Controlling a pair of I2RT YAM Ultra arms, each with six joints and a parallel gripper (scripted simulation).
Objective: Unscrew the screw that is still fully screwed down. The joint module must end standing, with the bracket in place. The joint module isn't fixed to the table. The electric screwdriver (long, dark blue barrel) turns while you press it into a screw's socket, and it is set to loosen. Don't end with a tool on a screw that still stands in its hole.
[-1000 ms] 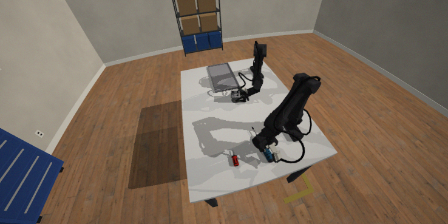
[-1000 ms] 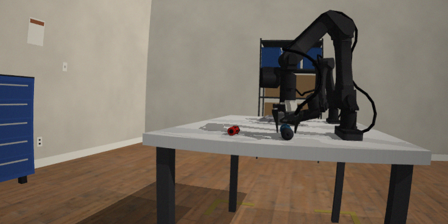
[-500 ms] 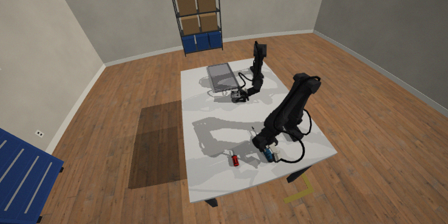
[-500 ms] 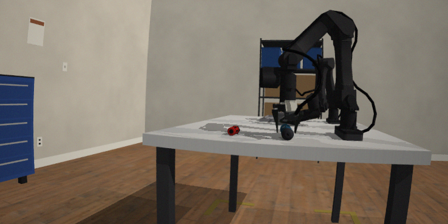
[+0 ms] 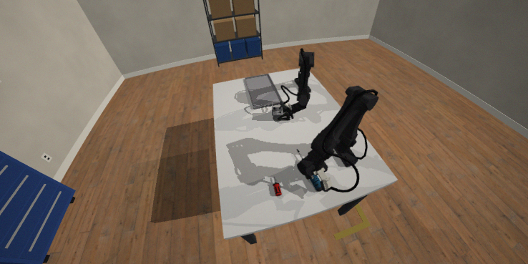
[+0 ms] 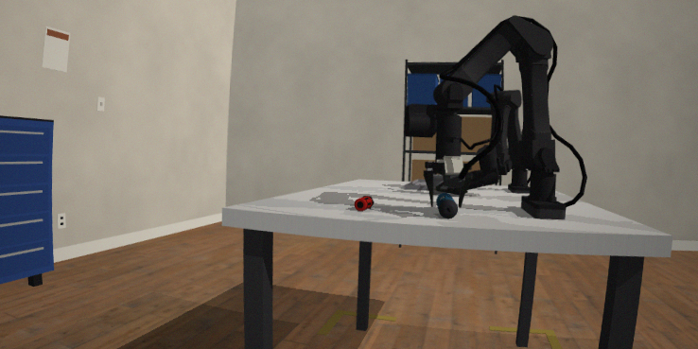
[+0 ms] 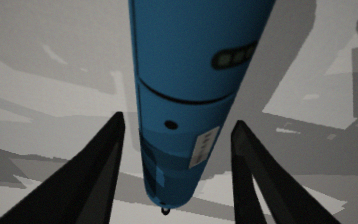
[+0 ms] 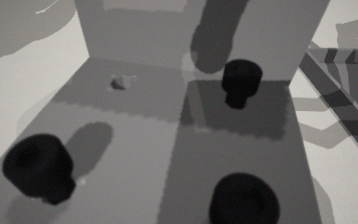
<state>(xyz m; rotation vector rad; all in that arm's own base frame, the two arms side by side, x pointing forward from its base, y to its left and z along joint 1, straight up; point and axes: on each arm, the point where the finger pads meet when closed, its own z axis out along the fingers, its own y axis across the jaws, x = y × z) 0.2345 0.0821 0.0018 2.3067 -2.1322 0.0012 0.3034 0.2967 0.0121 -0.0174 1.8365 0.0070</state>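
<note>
The joint module lies 1 cm above my right hand. Also, from my right hand: bit (5 cm behind, 32 cm to the left); flat grey tray (4 cm ahead, 34 cm to the right, 2 cm below); grey bracket (5 cm above).
</note>
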